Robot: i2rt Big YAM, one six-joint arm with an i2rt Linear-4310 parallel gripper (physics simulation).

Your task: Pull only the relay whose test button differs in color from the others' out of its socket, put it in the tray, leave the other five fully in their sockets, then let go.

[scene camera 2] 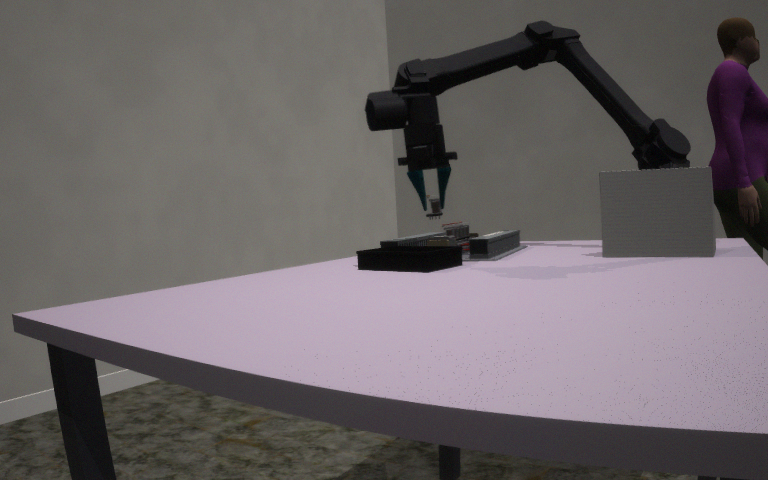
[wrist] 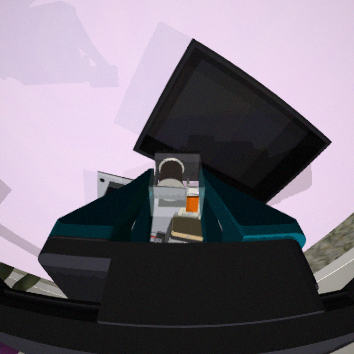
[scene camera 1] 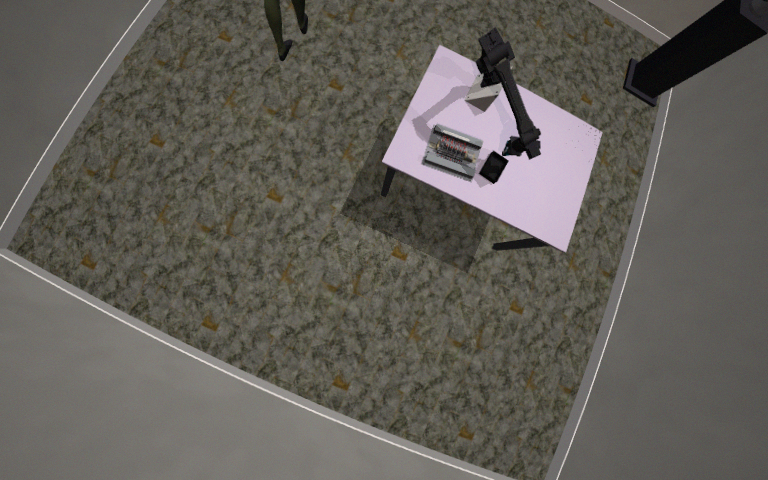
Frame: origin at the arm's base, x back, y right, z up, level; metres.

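Seen in the pictures: gripper, fingertip midpoint: [scene camera 2: 434,209] [wrist: 176,176] [scene camera 1: 504,153]; arm's base at its link origin: [scene camera 2: 669,202] [scene camera 1: 492,80].
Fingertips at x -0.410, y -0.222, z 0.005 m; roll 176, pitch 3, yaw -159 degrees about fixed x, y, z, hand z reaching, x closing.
Note:
Pixels of each thing's top centre, then the offset from my fingertips to it. Level surfaces: height alone.
- clear-cased relay at its top centre: [wrist: 174,205] [scene camera 2: 433,195] dx +0.001, dy -0.002, dz +0.027 m
- black tray at its top centre: [wrist: 235,144] [scene camera 2: 409,248] [scene camera 1: 495,166] dx -0.054, dy -0.003, dz -0.070 m
- pink table at its surface level: dz -0.105 m
My gripper [scene camera 2: 433,207] [wrist: 176,176] is shut on a clear-cased relay [scene camera 2: 434,204] [wrist: 171,172] with an orange test button. The relay hangs roughly upright, pins down, above tray height. The black tray [scene camera 1: 493,167] [scene camera 2: 408,260] [wrist: 235,115] lies beyond the fingers in the wrist view; the relay overlaps its near edge there. In scene camera 1, the gripper is beside the tray, towards the arm base. The row of other relays [scene camera 1: 453,145] sits on the panel; their button colors and seating are too small to tell.
The grey panel's wiring duct [scene camera 1: 450,166] [scene camera 2: 496,243] stands close beside the tray. The grey base block [scene camera 1: 483,93] [scene camera 2: 656,212] carries the arm on the pink table [scene camera 1: 538,186] [scene camera 2: 396,316]. A person [scene camera 2: 736,113] stands behind the table.

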